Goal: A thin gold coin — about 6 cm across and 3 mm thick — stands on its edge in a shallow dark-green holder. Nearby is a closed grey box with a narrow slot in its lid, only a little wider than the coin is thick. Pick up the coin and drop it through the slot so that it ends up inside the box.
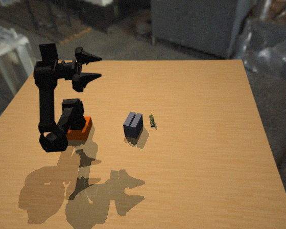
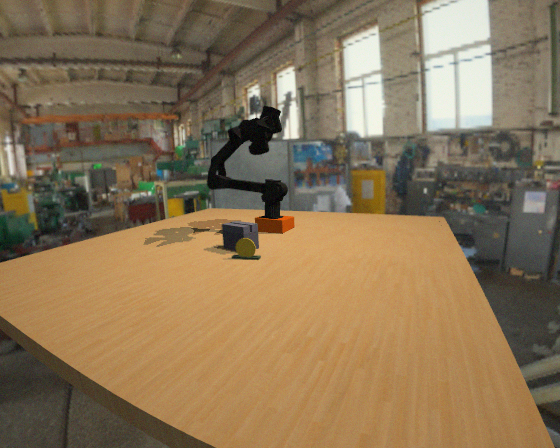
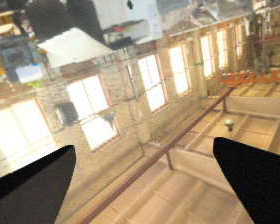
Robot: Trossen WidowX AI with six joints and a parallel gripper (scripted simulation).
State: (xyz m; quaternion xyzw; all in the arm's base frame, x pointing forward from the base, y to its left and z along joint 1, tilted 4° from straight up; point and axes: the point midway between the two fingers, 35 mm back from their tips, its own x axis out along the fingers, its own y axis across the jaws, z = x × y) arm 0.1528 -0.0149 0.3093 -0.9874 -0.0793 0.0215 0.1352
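Right now the gold coin is 340 mm below my gripper tip, 170 mm ahead of it and 90 mm to the left of it.
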